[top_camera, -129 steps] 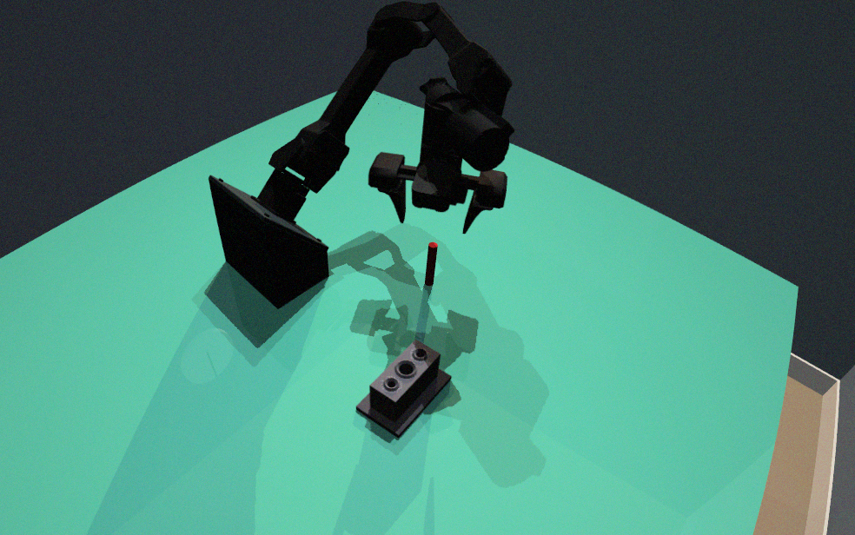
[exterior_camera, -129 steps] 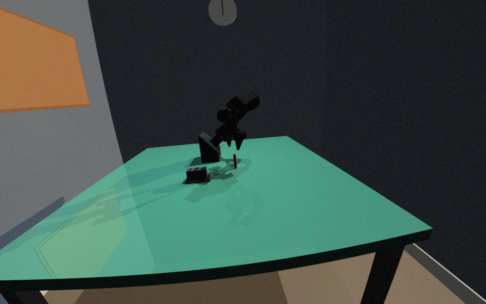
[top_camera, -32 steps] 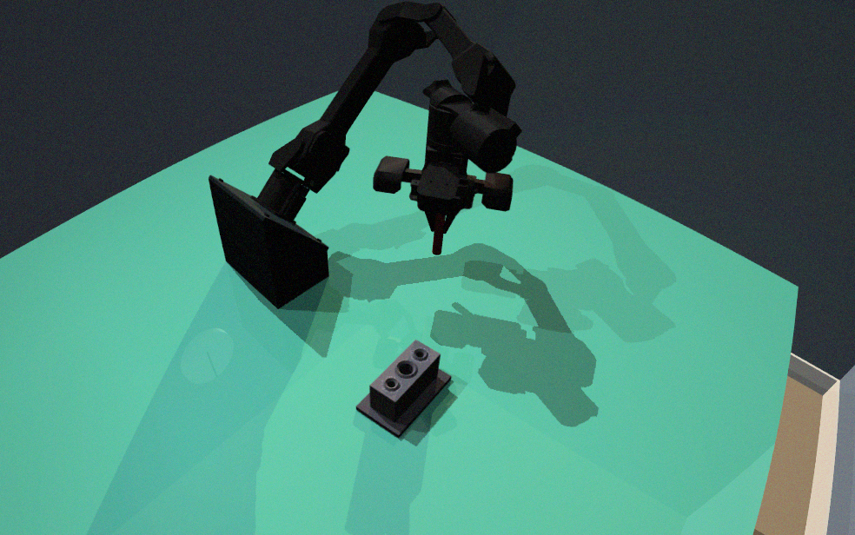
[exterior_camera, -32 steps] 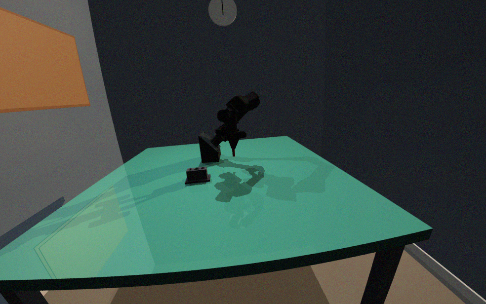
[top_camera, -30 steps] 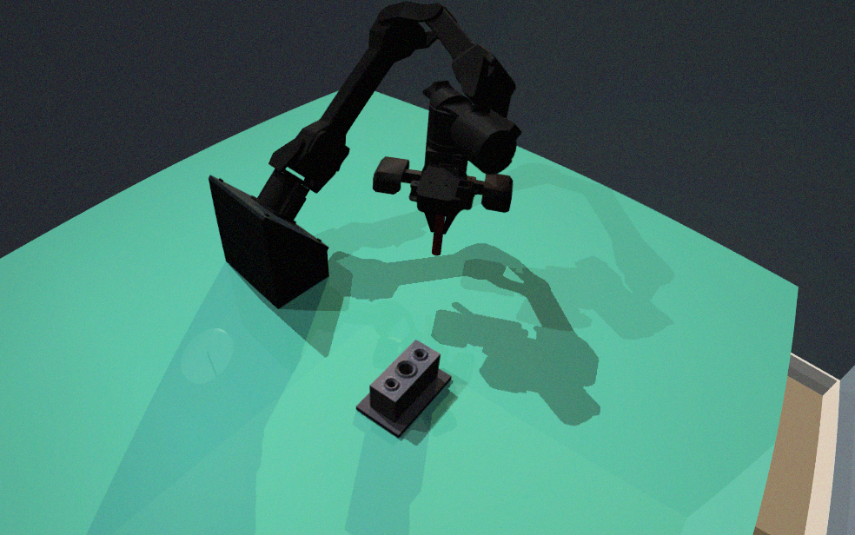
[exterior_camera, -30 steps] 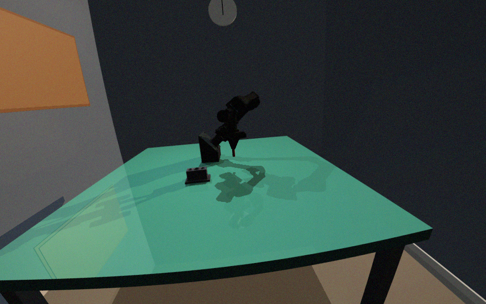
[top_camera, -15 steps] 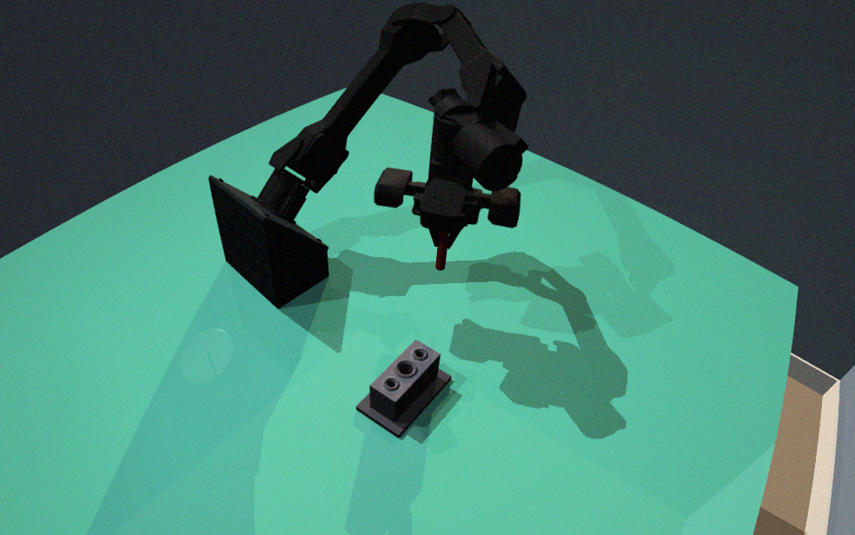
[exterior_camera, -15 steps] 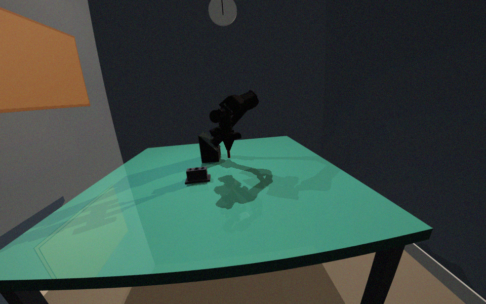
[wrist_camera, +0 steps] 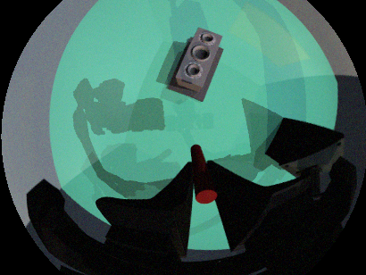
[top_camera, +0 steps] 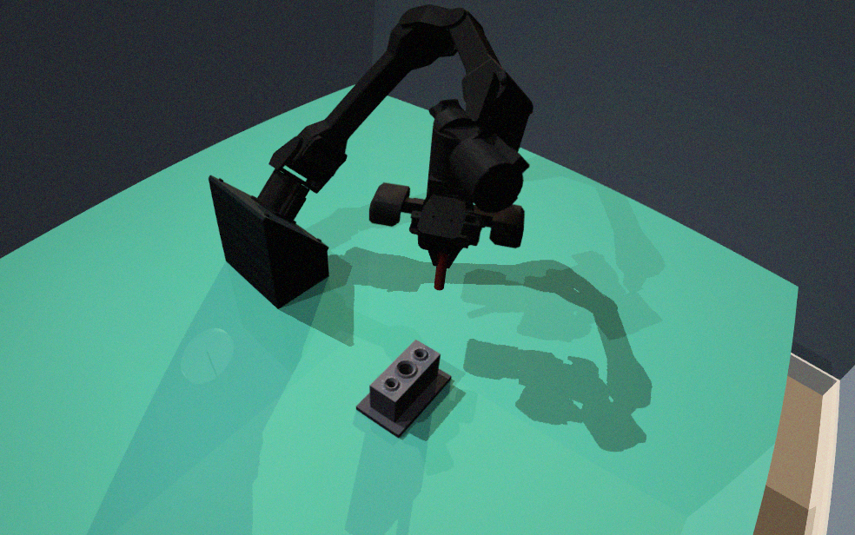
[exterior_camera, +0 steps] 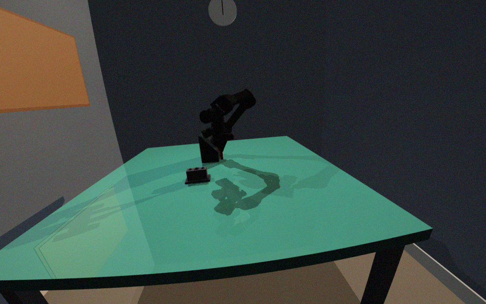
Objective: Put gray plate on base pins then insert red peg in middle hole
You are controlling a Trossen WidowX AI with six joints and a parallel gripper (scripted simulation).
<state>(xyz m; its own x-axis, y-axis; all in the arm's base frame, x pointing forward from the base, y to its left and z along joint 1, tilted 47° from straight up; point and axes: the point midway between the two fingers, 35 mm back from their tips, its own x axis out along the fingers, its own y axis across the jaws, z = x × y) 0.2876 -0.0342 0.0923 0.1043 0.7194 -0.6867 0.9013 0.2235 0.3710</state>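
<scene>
My gripper tip is now 13 cm to the left of the gray plate, 8 cm above it and 4 cm short of it. Also, from my gripper tip: red peg (right at my gripper tip).
</scene>
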